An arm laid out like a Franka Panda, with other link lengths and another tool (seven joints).
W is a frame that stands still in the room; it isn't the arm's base.
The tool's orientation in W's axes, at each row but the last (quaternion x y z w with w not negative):
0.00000 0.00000 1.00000 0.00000
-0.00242 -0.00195 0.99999 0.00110
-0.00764 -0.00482 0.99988 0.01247
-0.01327 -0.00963 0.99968 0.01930
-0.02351 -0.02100 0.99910 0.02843
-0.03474 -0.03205 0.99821 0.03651
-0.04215 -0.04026 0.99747 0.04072
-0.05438 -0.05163 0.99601 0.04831
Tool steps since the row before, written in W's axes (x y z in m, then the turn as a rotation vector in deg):
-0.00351 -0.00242 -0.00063 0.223 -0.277 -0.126
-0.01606 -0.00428 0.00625 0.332 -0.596 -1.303
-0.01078 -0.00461 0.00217 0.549 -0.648 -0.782
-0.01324 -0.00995 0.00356 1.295 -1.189 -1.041
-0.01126 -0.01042 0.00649 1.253 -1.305 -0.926
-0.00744 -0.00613 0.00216 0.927 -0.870 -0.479
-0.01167 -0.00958 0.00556 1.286 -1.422 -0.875
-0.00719 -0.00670 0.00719 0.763 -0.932 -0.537
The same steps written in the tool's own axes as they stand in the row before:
0.00351 0.00242 -0.00063 -0.223 0.277 -0.126
0.01602 0.00429 0.00634 -0.327 0.600 -1.302
0.01063 0.00486 0.00238 -0.553 0.642 -0.784
0.01275 0.01038 0.00410 -1.313 1.159 -1.053
0.01033 0.01074 0.00744 -1.283 1.272 -0.932
0.00680 0.00648 0.00306 -0.956 0.832 -0.490
0.01033 0.00996 0.00728 -1.327 1.386 -0.872
0.00569 0.00651 0.00858 -0.794 0.912 -0.526

